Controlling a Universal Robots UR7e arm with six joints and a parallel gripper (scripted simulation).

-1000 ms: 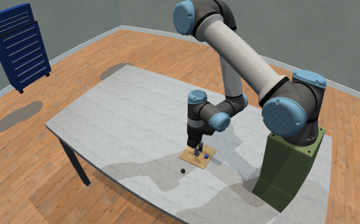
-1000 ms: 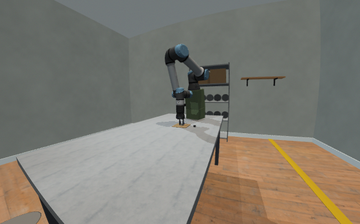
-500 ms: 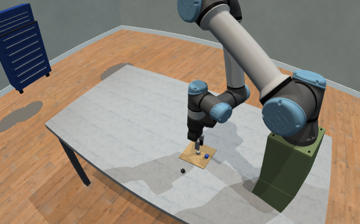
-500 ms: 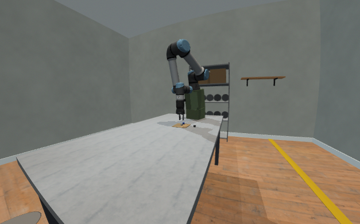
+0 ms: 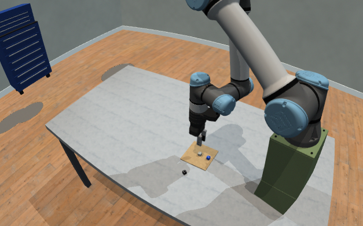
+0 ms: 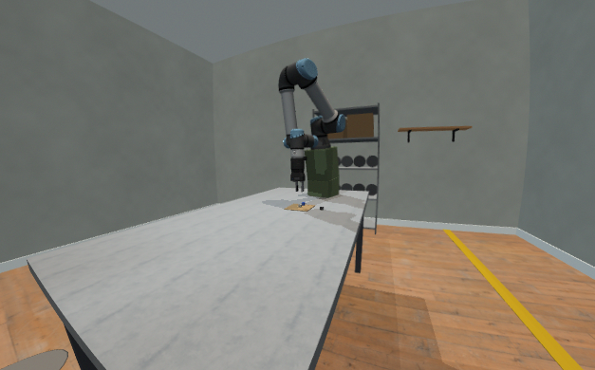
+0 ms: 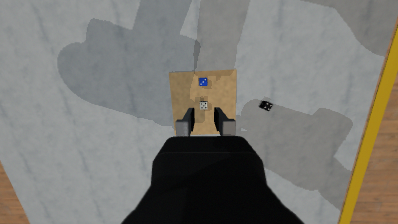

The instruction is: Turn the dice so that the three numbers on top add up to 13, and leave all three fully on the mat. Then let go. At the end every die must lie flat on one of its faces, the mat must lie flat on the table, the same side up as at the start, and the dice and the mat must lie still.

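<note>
Right now my hand is 13 cm to the right of the black die and 10 cm above it. From my hand the other things lie so: blue die 5 cm behind, 10 cm below; then tan mat 11 cm below; then white die 10 cm below.
</note>
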